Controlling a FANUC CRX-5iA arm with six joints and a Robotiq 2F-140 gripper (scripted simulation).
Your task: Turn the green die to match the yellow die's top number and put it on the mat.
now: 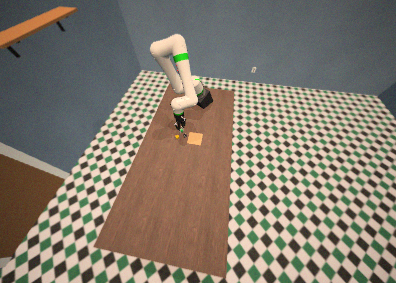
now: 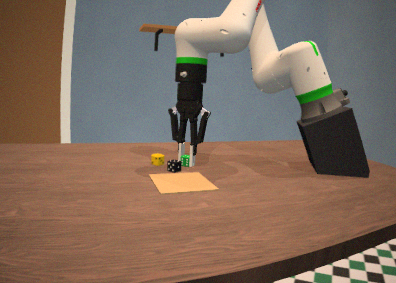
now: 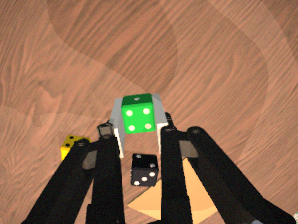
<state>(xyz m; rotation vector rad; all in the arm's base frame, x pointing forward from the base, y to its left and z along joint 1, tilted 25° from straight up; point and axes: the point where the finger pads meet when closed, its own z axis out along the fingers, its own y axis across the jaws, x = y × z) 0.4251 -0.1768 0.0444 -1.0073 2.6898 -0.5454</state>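
Now: the mat 15 cm to the left of my hand, 9 cm ahead of it and 3 cm below it. Also, from my hand: yellow die (8 cm ahead, 4 cm to the right, 2 cm below); then black die (6 cm ahead, 4 cm to the left, 2 cm below); then green die (2 cm below).
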